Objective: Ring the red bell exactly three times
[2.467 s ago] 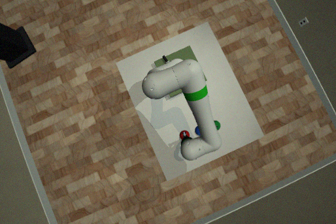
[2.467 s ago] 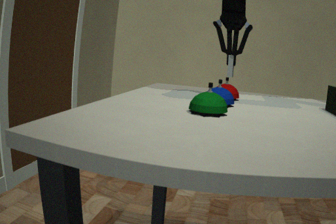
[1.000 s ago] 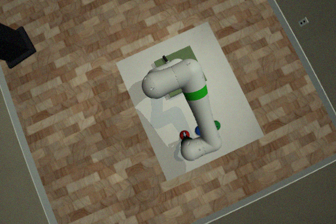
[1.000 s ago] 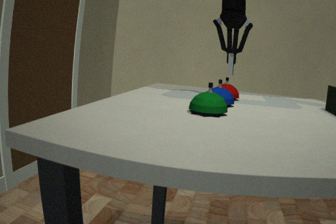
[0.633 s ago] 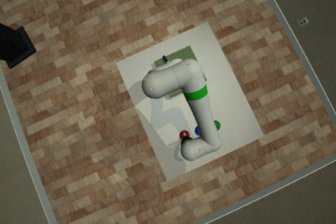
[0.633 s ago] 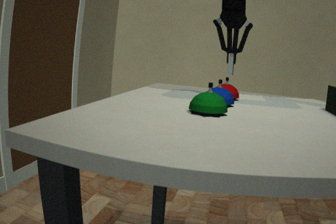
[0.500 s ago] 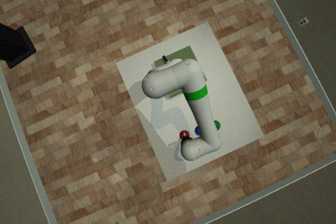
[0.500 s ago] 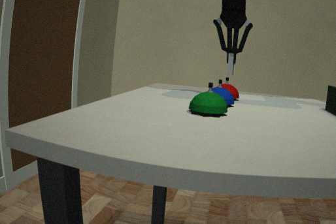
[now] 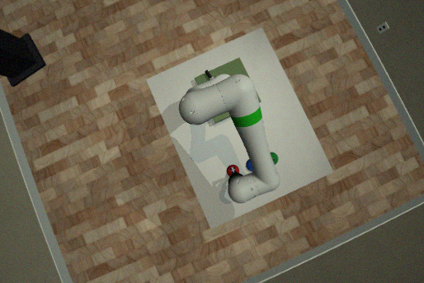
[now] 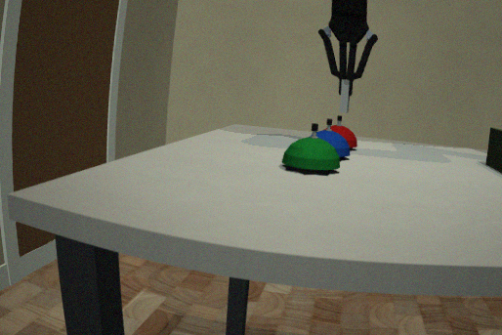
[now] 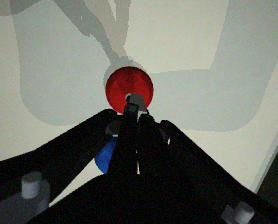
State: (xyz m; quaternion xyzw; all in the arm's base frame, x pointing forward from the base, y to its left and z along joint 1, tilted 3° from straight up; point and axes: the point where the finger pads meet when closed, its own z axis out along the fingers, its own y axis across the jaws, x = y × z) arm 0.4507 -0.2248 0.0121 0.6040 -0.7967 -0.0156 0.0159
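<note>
My hand is 10 mm short of the red bell and 70 mm above it. Also, from my hand: blue bell (40 mm ahead, 130 mm to the left, 70 mm below); green bell (80 mm ahead, 260 mm to the left, 70 mm below).
</note>
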